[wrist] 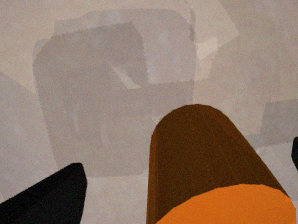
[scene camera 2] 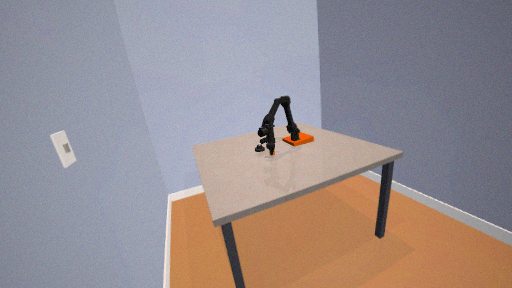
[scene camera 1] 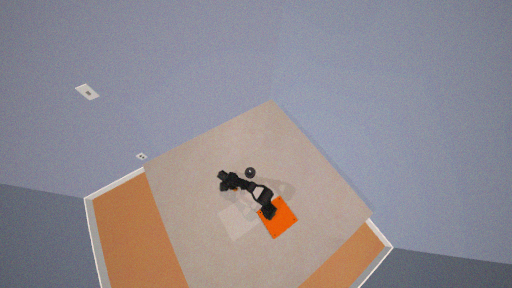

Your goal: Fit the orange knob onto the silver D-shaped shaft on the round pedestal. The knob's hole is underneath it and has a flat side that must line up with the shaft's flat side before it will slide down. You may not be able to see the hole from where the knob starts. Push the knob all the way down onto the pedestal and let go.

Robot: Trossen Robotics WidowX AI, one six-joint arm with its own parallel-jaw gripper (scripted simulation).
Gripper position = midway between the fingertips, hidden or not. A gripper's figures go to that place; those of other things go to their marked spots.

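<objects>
An orange knob [wrist: 198, 160] is 0.06 m from the lens. My own gripper [wrist: 193, 162], for its part, is 0.10 m from the lens.
</objects>
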